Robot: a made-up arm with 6 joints. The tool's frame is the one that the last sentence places.
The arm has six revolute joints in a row. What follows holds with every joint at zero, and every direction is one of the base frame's.
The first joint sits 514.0 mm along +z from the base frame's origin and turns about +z.
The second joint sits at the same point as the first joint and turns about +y.
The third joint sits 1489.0 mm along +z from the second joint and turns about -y.
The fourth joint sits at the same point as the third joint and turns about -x.
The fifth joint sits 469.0 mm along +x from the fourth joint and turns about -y.
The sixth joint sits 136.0 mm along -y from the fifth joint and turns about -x.
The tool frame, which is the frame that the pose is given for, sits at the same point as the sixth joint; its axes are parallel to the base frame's.
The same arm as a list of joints. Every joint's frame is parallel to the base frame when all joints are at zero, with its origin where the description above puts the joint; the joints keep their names.
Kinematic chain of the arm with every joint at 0, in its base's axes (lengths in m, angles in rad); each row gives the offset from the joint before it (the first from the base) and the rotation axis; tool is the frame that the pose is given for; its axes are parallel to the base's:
joint 1: xyz 0 0 0.514 axis +z
joint 2: xyz 0 0 0 axis +y
joint 3: xyz 0 0 1.489 axis -y
joint 4: xyz 0 0 0 axis -x
joint 5: xyz 0.469 0 0 axis -y
joint 6: xyz 0 -0.136 0 axis -x
tool: xyz 0 0 0

